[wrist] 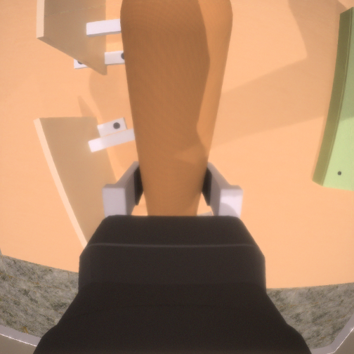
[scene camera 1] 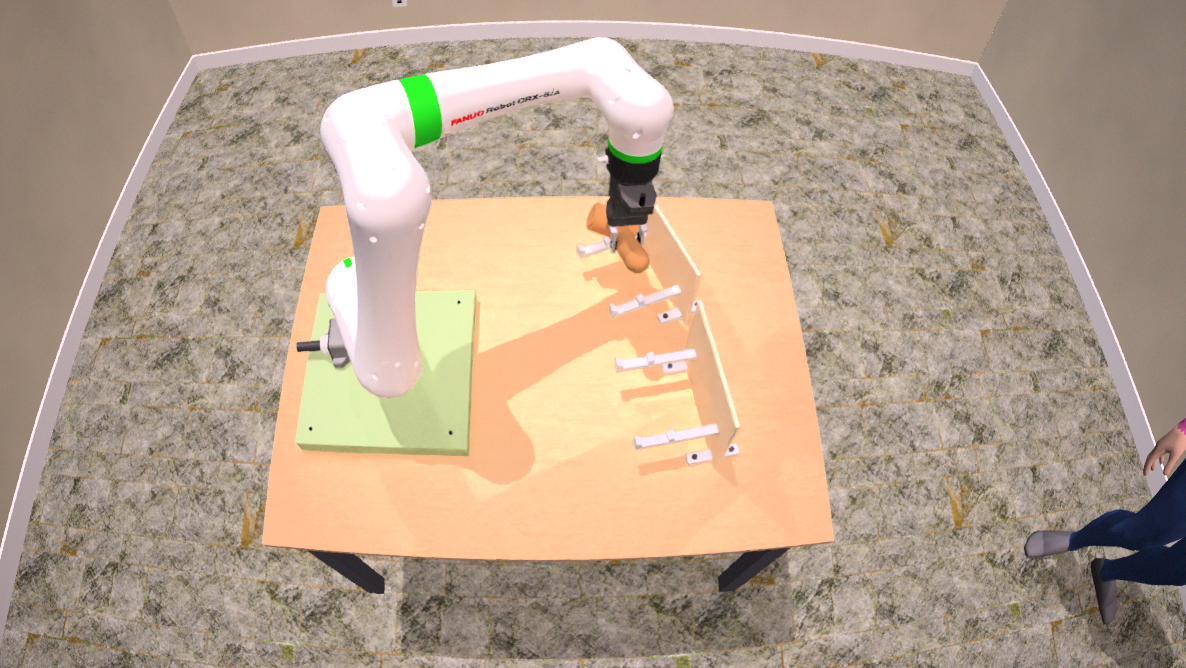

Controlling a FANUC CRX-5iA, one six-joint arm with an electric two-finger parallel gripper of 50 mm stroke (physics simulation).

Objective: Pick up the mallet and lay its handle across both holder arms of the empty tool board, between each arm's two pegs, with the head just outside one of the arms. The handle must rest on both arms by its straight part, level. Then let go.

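Observation:
The orange-brown mallet (scene camera 1: 634,256) (wrist: 172,100) is in the air over the far tool board (scene camera 1: 678,259) (wrist: 67,165). Its handle slants in the scene view, with the free end nearer the viewer; its head (scene camera 1: 597,218) is at the far left end and hidden in the wrist view. My gripper (scene camera 1: 628,238) (wrist: 172,174) is shut on the handle. The far board's nearer holder arm (scene camera 1: 659,298) (wrist: 111,140) lies beyond the handle's free end in the scene view; its farther arm (scene camera 1: 594,247) is partly hidden behind mallet and gripper. Height above the arms is unclear.
A second tool board (scene camera 1: 713,381) (wrist: 75,20) stands nearer the viewer, with two bare holder arms (scene camera 1: 655,360) (scene camera 1: 676,436). The green base plate (scene camera 1: 390,431) (wrist: 337,125) is at the left of the wooden table (scene camera 1: 539,514). A person's legs (scene camera 1: 1137,531) show at the right.

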